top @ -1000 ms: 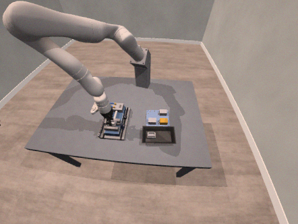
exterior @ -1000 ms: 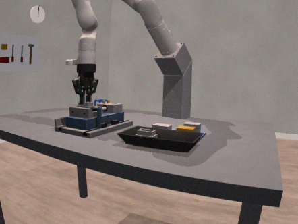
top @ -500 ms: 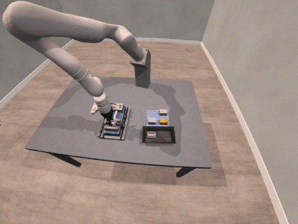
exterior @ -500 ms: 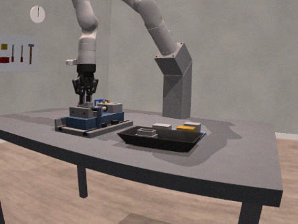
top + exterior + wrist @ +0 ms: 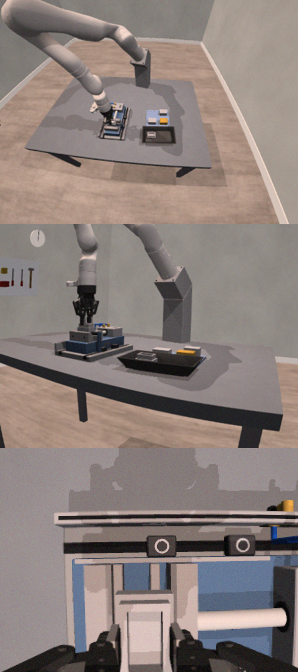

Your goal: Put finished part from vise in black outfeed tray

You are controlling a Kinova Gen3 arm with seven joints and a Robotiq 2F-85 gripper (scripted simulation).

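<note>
Right now the white screw rod is 8 cm behind my hand, 2 cm to the right of it and 5 cm below it. The rest, counted from my hand: blue pallet (19 cm behind, 30 cm to the left, 13 cm below); then orange block (16 cm behind, 35 cm to the left, 11 cm below); then vise (6 cm behind, 1 cm to the right, 9 cm below).
</note>
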